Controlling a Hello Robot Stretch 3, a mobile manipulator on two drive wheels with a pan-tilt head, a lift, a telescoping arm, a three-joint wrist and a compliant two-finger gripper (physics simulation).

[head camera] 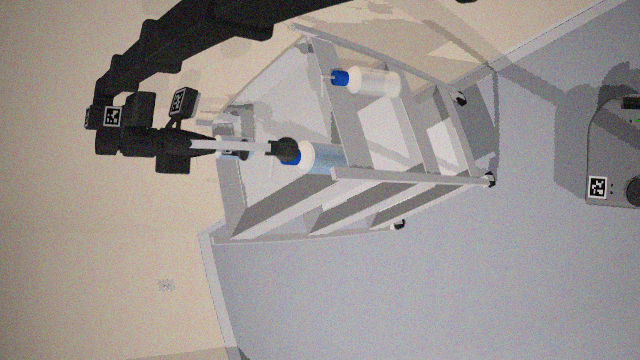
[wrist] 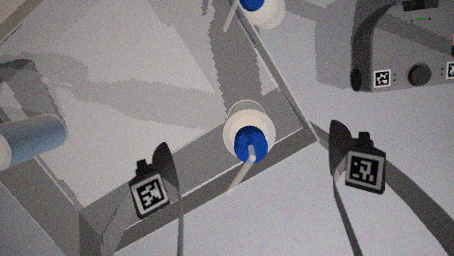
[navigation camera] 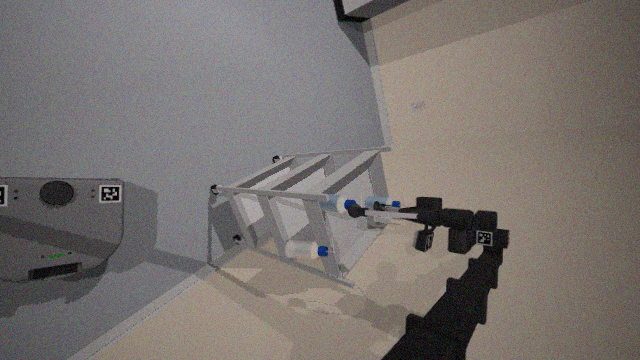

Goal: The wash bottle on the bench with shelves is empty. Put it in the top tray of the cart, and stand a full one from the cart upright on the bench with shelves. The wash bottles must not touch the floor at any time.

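Places are measured from the robot's base along level axes (x right, y ahead, z up), in centimetres.
Pixels of known places: gripper, fingertip midpoint: (head camera: 271, 150) (navigation camera: 361, 208); robot's base, origin of the base link: (head camera: 636, 191) (navigation camera: 57, 191).
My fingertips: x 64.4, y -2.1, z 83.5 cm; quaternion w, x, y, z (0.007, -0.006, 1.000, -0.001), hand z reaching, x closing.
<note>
Ahead of a thing's pixels: the offset from my fingertips to its top centre. "*": to the spot under its first point.
The cart @[* dx -10.2, dy +3.3, dz -23.8 cm] (head camera: 400, 177) (navigation camera: 270, 192) has three wash bottles with blue caps in its top tray (wrist: 200, 165). A blue-filled bottle @[dx +0.3, dy +1.6, dz +0.2 cm] (head camera: 327, 157) (navigation camera: 331, 202) (wrist: 235, 131) stands upright near a tray wall. A second blue-filled bottle @[* dx +30.0, dy -0.3, dz -13.5 cm] (navigation camera: 372, 201) (wrist: 37, 139) is at the far end, partly hidden by my gripper in the head view. A pale, empty-looking bottle @[dx -3.1, dy -14.9, dz -9.0 cm] (head camera: 372, 81) (navigation camera: 302, 249) (wrist: 267, 11) stands near another corner. My gripper (head camera: 264, 149) (navigation camera: 370, 207) (wrist: 248, 149) is open, its fingers apart over the first full bottle, whose cap shows between them in the wrist view. They hold nothing.
My mobile base (head camera: 612, 160) (navigation camera: 65, 225) (wrist: 410, 50) is on the floor on one side of the cart. Beige walls meet close behind the cart. A white-topped piece of furniture with a black edge (navigation camera: 372, 7) shows at the navigation view's top; I cannot tell what it is.
</note>
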